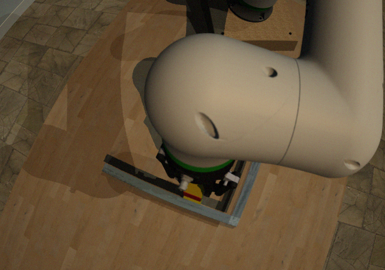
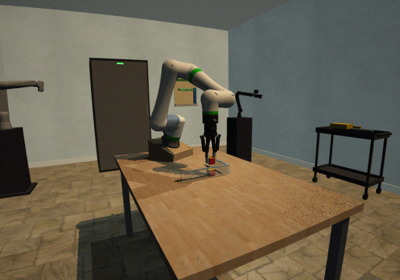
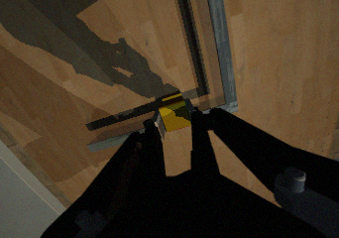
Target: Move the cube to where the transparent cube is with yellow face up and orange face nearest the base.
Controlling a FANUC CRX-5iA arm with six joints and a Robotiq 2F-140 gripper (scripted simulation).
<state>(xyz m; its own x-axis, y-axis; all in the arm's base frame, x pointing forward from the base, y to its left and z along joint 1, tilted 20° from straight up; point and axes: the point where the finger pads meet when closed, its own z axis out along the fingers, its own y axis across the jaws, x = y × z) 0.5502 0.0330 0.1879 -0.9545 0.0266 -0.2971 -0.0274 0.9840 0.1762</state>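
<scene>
Now: hand 90 mm above the transparent cube. Round my hand: grey frame 80 mm behind, 100 mm to the left, 70 mm below.
</scene>
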